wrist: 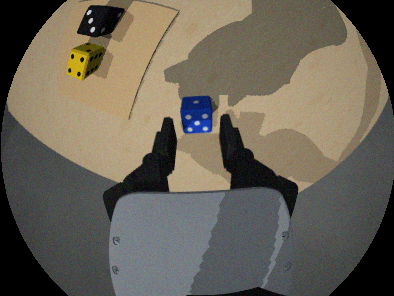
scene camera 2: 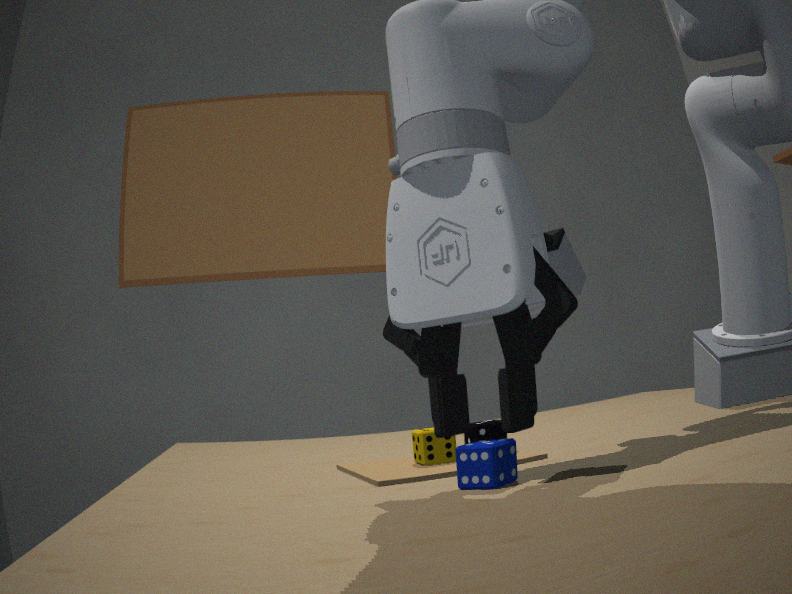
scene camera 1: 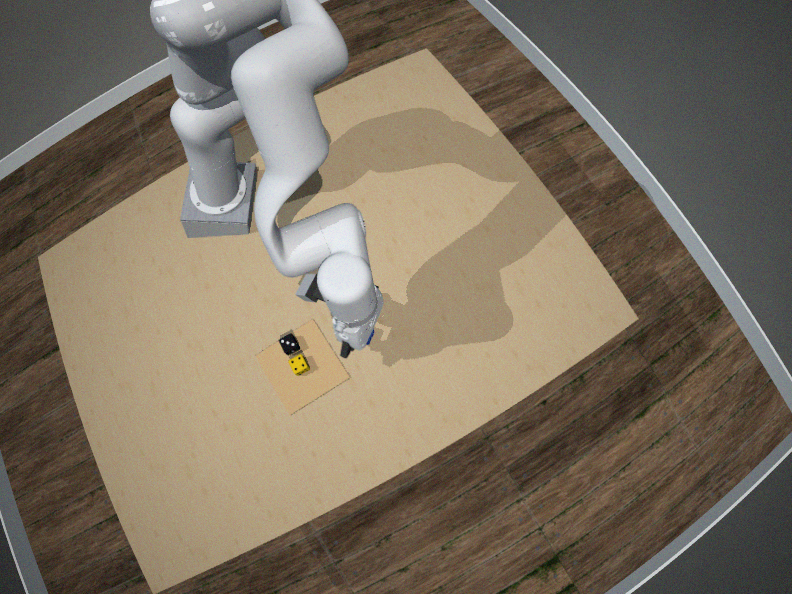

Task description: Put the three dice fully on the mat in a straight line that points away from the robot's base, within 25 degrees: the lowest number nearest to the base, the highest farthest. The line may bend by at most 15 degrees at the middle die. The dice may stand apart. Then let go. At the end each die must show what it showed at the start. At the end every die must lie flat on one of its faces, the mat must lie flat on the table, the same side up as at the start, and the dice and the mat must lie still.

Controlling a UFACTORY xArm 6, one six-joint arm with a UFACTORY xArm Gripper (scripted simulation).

Labels:
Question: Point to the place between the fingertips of the gripper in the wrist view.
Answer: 197, 127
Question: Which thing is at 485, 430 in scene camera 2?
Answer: A black die.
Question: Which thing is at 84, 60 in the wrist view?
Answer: A yellow die.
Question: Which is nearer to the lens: the yellow die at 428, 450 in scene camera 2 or the blue die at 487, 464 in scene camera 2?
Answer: The blue die.

